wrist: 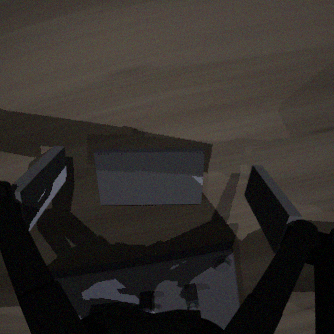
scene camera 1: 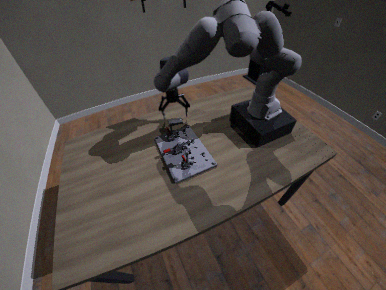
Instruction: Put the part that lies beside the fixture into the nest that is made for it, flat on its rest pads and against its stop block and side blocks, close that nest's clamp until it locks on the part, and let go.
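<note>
The part (scene camera 1: 175, 121) (wrist: 150, 178), a flat grey rectangular block, lies on the table beside the far edge of the fixture. The fixture (scene camera 1: 195, 169) (wrist: 226, 286) is a grey plate bearing dark blocks, pins and clamps. One red clamp handle (scene camera 1: 167, 150) shows at its left edge and another red handle (scene camera 1: 184, 158) nearer the front. The nests are too small and dark to tell apart. My gripper (scene camera 1: 175, 118) (wrist: 157, 171) is wide open and empty, pointing down above the part. In the wrist view its fingers stand left and right of the part, with gaps on both sides.
The wooden table (scene camera 1: 115, 200) (wrist: 175, 65) carries the fixture and the black robot base (scene camera 1: 262, 127), which stands to the right. Dark posts and blocks rise from the fixture near my gripper. Arm shadows cross the part and fixture.
</note>
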